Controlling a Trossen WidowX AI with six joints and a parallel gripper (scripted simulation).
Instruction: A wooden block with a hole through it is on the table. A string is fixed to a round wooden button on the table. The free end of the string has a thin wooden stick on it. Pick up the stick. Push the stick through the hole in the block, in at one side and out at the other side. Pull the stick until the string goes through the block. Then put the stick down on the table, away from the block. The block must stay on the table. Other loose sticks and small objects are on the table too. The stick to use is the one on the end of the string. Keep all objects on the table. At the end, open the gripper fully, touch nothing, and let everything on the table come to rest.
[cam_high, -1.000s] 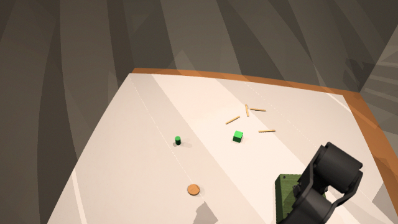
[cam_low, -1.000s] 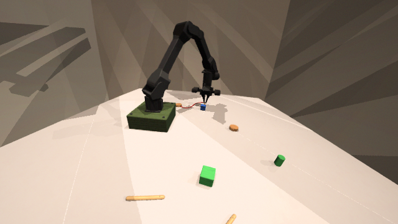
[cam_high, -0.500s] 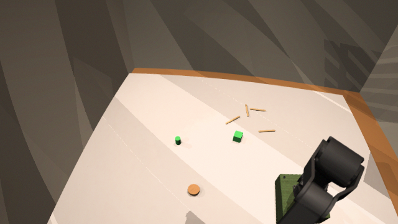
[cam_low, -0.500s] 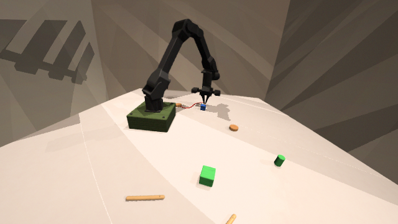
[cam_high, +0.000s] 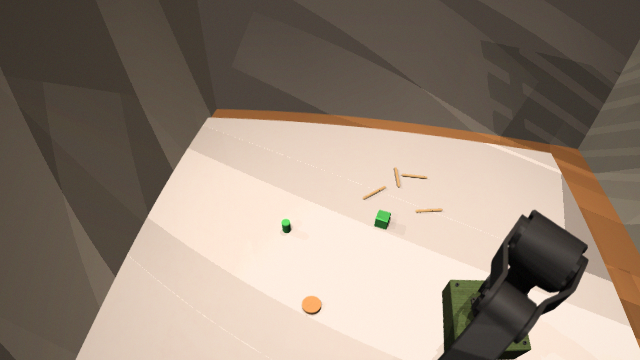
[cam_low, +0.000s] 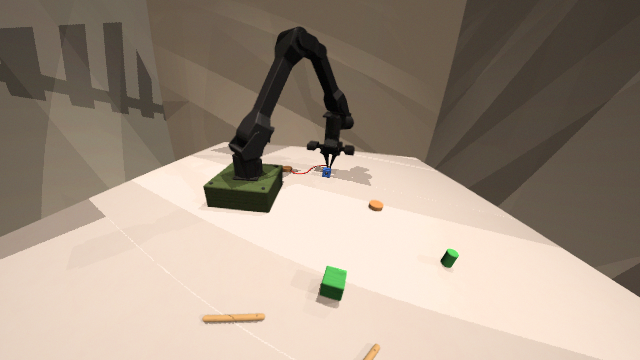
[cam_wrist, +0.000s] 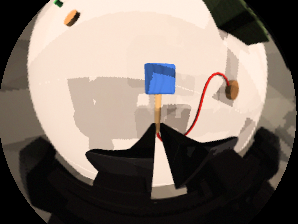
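Now: the small blue block 2 cm behind my gripper tip and 6 cm to the right of it. Round my gripper tip: thin wooden stick 1 cm to the right; then round wooden button 17 cm behind, 2 cm to the right, 1 cm below; then green cylinder 17 cm ahead, 47 cm to the right.
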